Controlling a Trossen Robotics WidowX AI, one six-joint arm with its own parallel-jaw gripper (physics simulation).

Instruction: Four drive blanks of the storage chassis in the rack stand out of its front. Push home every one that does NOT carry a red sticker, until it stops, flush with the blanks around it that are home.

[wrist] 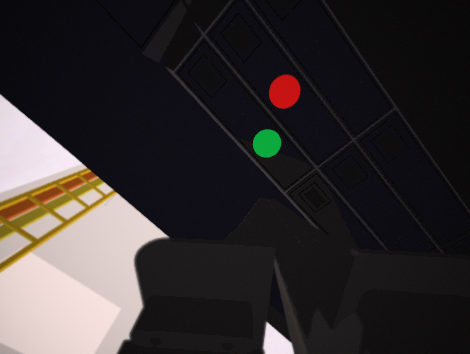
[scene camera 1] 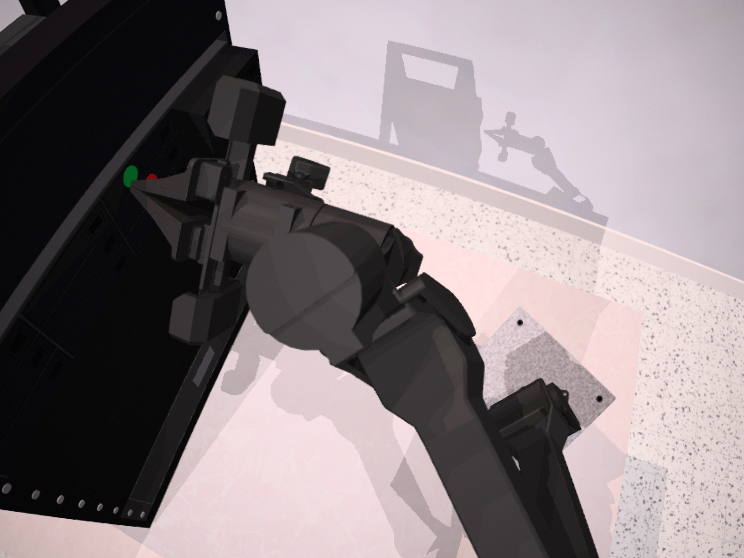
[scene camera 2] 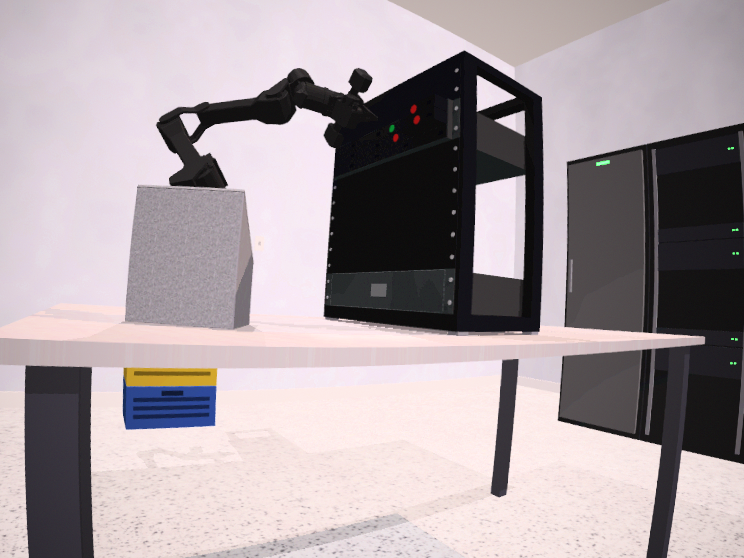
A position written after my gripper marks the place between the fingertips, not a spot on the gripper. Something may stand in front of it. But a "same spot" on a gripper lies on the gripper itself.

my gripper: wrist; scene camera 1 133, 185; scene camera 2
black rack: wrist 369, 100; scene camera 1; scene camera 2
same spot on my gripper: [wrist: 190, 288] = [scene camera 2: 359, 104]
same spot on black rack: [scene camera 1: 106, 400] = [scene camera 2: 354, 211]
